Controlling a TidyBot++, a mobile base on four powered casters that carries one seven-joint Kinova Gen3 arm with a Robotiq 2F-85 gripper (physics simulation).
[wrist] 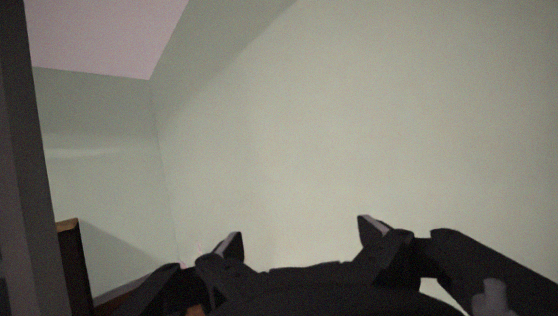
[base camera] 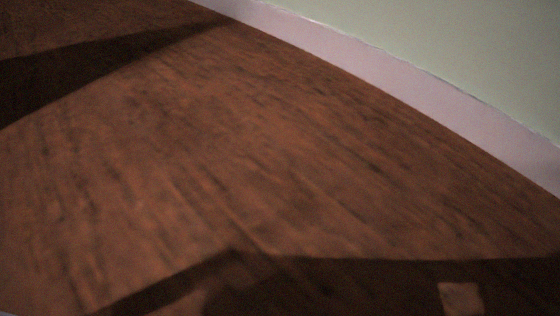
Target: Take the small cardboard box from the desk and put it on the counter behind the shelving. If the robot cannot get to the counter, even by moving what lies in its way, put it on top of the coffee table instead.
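Places are measured from the arm's base along level axes (x ahead, y left, z up), in millimetres.
Pixels of known places: gripper, fingertip midpoint: point(wrist: 300, 236).
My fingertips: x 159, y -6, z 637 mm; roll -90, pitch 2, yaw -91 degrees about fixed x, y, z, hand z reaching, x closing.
Note:
Behind a point stands the place of what it marks.
My gripper point(wrist: 300, 236) @(z 637, x 159, y -6 mm) is open and empty, with its two fingertips wide apart in front of a pale green wall in the wrist view. The small cardboard box, the desk, the counter and the coffee table cannot be made out in either view. A tall dark grey upright point(wrist: 32, 175) @(z 782, x 552, y 706 mm) stands close at the left edge of the wrist view; I cannot tell what it belongs to.
A dark panel with a light brown top edge point(wrist: 67, 225) @(z 507, x 1491, y 1714 mm) stands beside the upright. The green wall point(base camera: 475, 45) @(z -213, x 649, y -366 mm) point(wrist: 375, 125) @(z 755, x 689, y -327 mm) meets a pale baseboard point(base camera: 400, 85) @(z -363, x 724, y -272 mm) along the brown wood floor point(base camera: 250, 150) @(z -397, x 492, y 39 mm). Dark shadows lie on the floor. A room corner shows at left in the wrist view.

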